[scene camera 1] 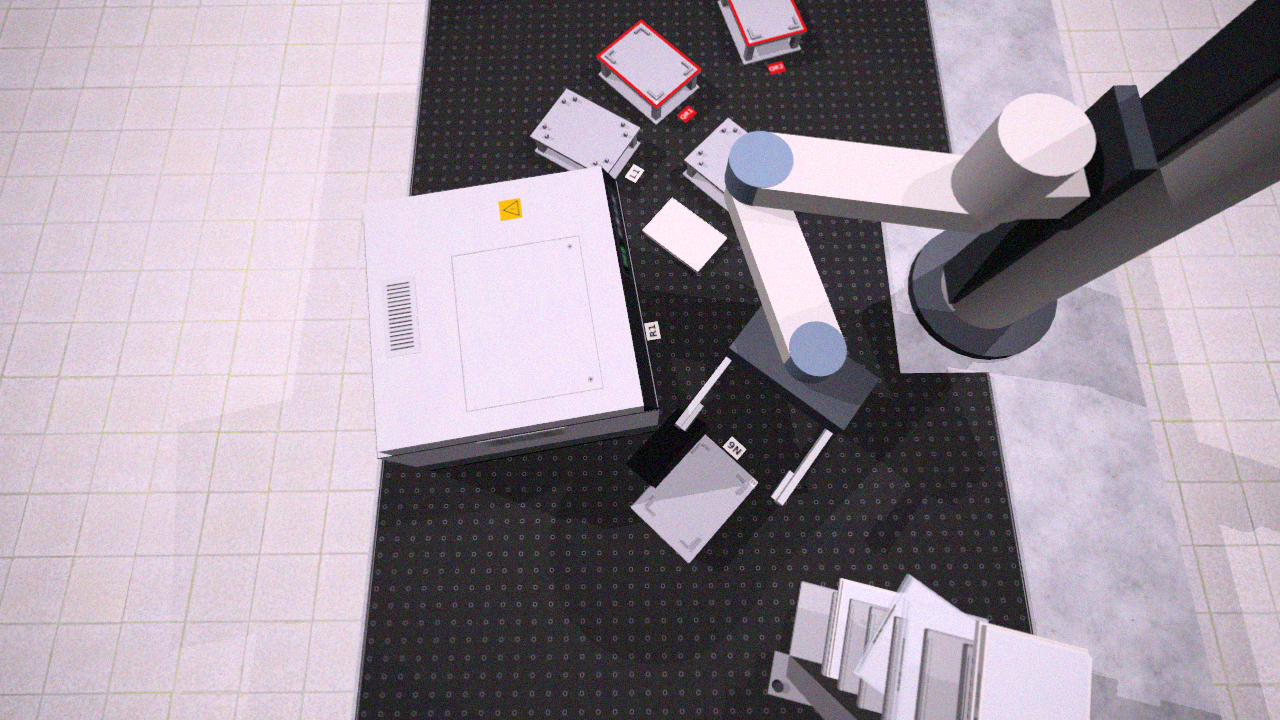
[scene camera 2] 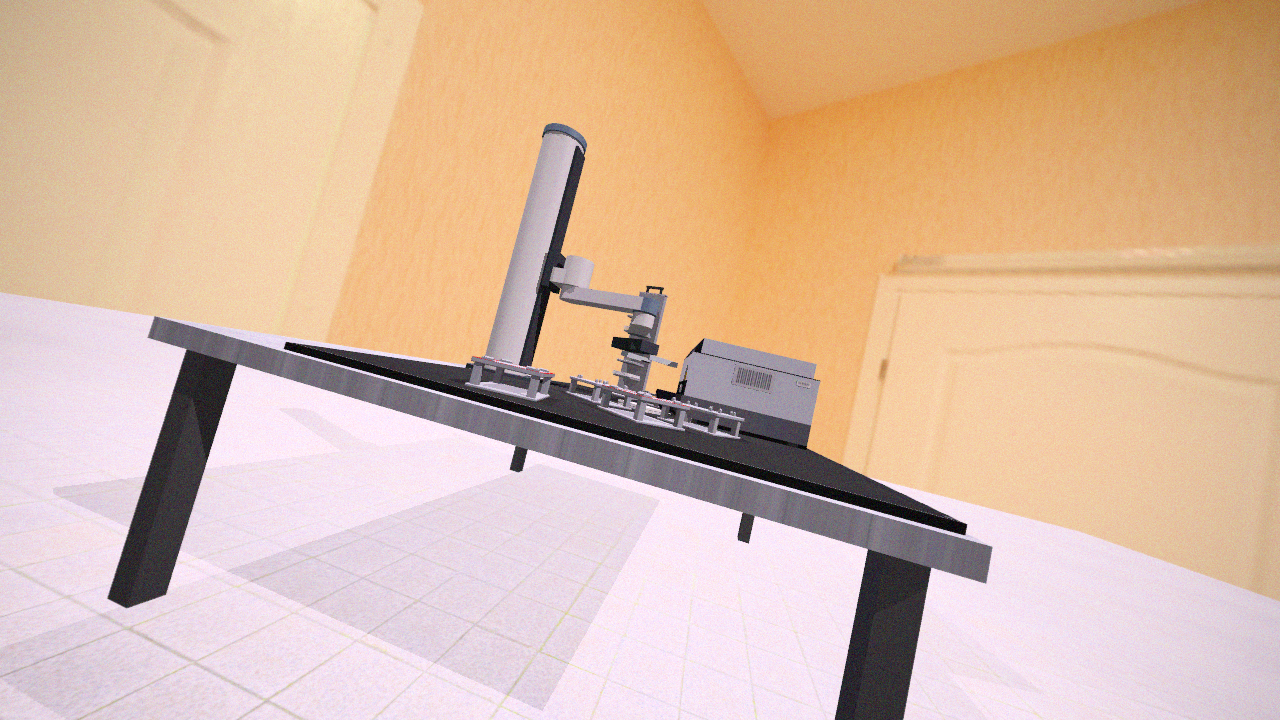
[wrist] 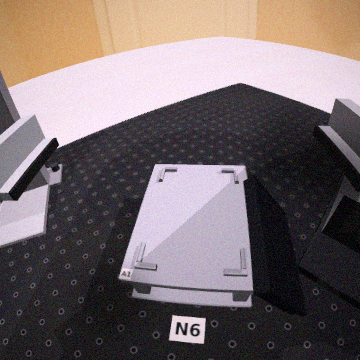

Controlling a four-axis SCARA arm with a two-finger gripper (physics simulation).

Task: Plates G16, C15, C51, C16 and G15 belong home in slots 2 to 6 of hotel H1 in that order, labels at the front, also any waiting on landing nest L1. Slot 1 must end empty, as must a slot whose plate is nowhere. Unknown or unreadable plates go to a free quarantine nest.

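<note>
My gripper is open and empty. Its fingers stand wide apart above the mat, near the N6 end of a grey nest. That nest bears no plate. A pale stacked rack, apparently hotel H1, stands at the lower right in scene camera 1. One sheet in it lies turned; slot contents and plate labels cannot be read. Landing nest L1 shows corner pins and no plate. Two red-rimmed nests show no plate on top.
A white instrument stands beside label R1. A flat white block lies near its front. Another pinned nest is partly under the arm. A dark shape borders the N6 nest. The arm's column stands at the mat's edge.
</note>
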